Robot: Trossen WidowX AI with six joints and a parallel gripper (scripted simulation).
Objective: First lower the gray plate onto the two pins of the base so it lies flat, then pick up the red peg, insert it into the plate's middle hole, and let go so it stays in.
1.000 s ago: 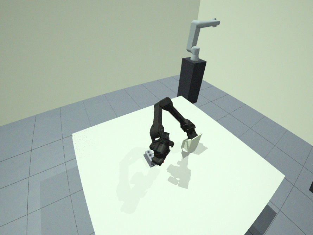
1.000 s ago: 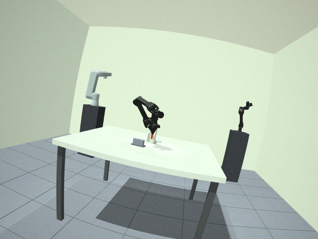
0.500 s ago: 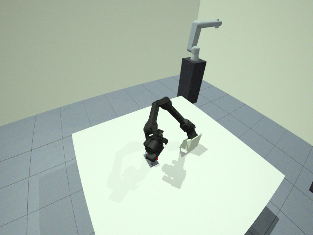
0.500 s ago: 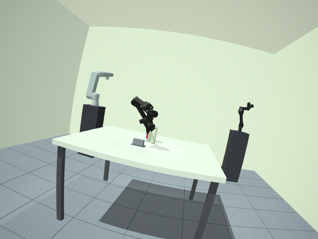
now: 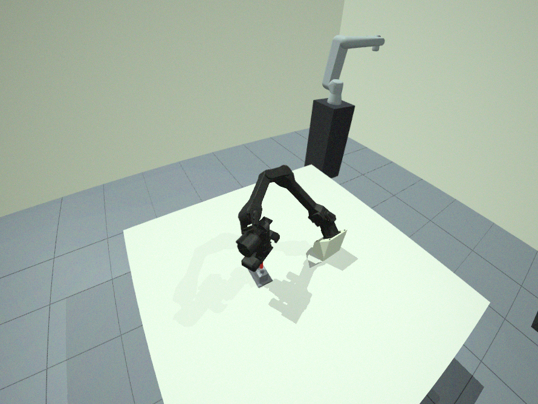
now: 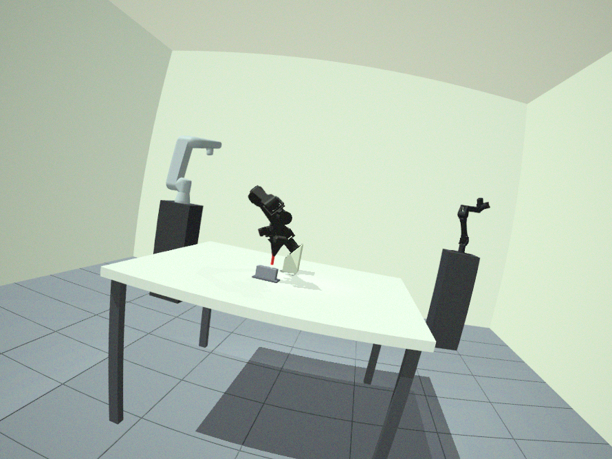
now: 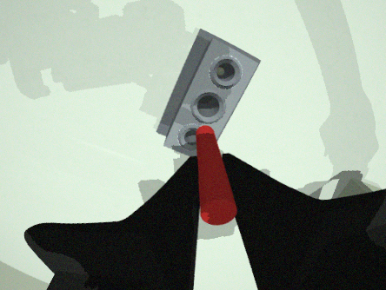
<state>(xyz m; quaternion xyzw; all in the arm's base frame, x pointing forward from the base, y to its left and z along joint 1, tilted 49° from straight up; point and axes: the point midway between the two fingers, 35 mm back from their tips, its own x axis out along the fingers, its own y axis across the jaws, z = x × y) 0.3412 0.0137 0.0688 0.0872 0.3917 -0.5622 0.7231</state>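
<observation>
Now: the gray plate 2 cm to the right of my gripper tip and 7 cm below it. From my gripper tip the other things lie so: red peg: right at my gripper tip.
</observation>
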